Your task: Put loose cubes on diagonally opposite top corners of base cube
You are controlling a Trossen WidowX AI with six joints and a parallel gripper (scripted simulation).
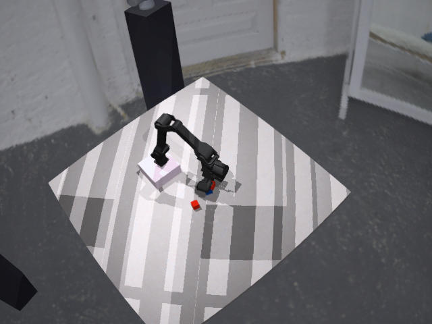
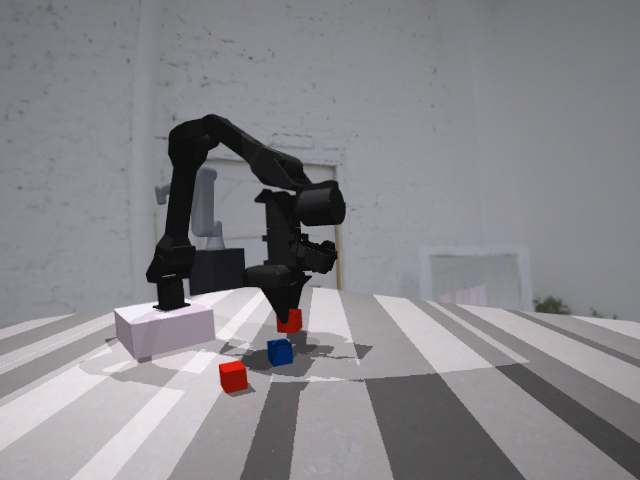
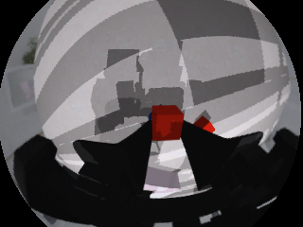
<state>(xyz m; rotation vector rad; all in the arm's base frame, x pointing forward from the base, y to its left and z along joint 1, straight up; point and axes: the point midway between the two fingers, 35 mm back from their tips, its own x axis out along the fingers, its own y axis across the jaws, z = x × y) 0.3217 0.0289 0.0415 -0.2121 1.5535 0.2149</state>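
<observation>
Now: gripper tip 60 mm above the blue base cube and 20 mm past it.
</observation>
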